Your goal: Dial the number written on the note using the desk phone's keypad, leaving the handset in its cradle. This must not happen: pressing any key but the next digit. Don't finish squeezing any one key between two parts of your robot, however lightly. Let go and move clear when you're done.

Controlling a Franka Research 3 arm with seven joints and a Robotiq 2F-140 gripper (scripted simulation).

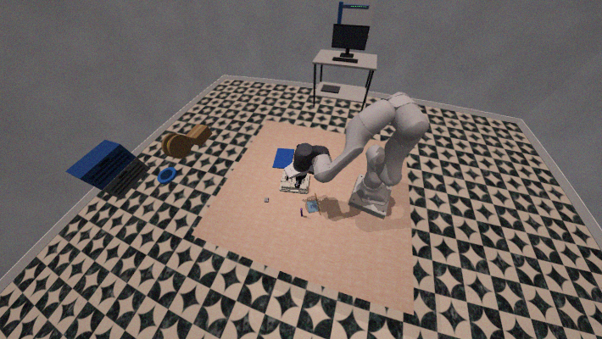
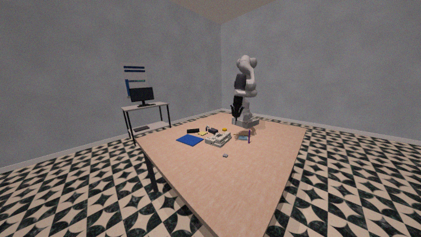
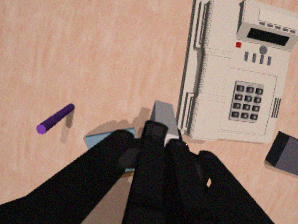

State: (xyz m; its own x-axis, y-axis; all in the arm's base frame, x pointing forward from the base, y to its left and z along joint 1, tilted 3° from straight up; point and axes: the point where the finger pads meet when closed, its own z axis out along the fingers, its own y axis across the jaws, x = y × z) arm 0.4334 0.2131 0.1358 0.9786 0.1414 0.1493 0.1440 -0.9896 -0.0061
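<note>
Now: the handset 70 mm ahead of my hand, 70 mm to the right of it and 160 mm below it. The rest, counted from my hand: small grey block 230 mm ahead, 100 mm to the left, 200 mm below; pencil 140 mm behind, 20 mm to the right, 190 mm below; purple pen 70 mm behind, 110 mm to the left, 140 mm below.
</note>
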